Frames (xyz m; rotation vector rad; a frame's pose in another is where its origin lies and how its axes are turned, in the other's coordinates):
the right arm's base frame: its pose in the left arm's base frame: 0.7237 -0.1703 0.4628 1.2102 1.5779 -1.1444
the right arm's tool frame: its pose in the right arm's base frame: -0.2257 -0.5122 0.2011 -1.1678 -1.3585 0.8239
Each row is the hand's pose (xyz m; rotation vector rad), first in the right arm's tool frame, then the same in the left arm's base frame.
Working: the right arm's tool frame: its pose in the left arm's base frame: 0.2842 -0.4797 0.7174 0.0396 0.3359 -0.1498

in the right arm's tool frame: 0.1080 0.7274 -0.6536 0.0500 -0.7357 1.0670
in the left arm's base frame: 0.2835 0.2655 0.0751 0.2004 -0.4489 0.8729
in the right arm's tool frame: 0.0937 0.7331 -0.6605 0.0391 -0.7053 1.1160
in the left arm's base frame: 0.2688 0.2736 0.0734 0.2000 -0.4218 0.9229
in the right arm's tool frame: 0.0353 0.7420 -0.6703 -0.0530 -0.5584 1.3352
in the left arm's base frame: 0.2125 0.2912 0.0836 0.1571 -0.2895 1.1554
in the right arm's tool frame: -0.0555 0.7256 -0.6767 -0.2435 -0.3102 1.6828
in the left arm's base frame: 0.1232 0.2881 0.1074 0.0464 -0.0716 1.5367
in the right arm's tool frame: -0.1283 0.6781 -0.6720 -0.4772 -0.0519 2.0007
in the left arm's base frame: 0.0495 0.2510 0.1353 -0.1114 0.1482 1.9033
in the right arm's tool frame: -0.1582 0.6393 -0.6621 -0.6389 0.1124 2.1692
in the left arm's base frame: 0.0189 0.2162 0.1540 -0.2306 0.2856 2.1093
